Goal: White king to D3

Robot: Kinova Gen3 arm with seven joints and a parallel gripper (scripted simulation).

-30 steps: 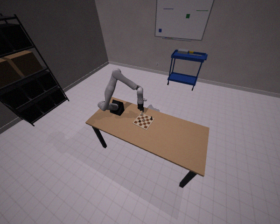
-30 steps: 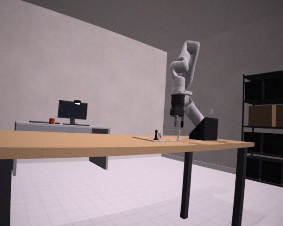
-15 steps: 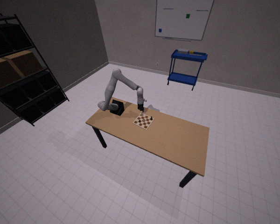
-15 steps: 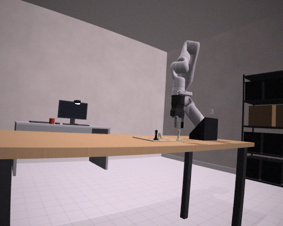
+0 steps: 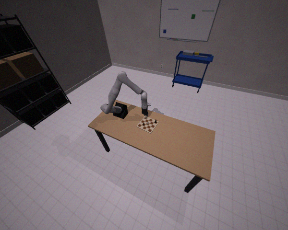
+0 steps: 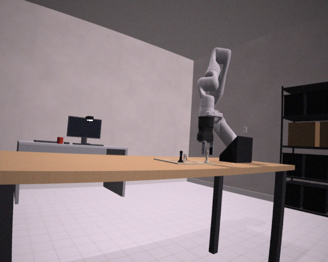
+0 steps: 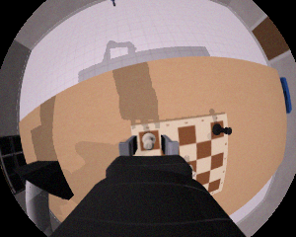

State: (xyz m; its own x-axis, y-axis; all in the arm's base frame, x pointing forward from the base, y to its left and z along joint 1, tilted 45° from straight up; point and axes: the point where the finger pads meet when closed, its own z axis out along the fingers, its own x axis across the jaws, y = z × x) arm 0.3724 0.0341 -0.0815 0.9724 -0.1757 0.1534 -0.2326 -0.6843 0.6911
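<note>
Right now the white king is 20 mm below my hand. From my hand the other things lie so: chessboard: 90 mm to the right, 60 mm below, 60 mm ahead.
</note>
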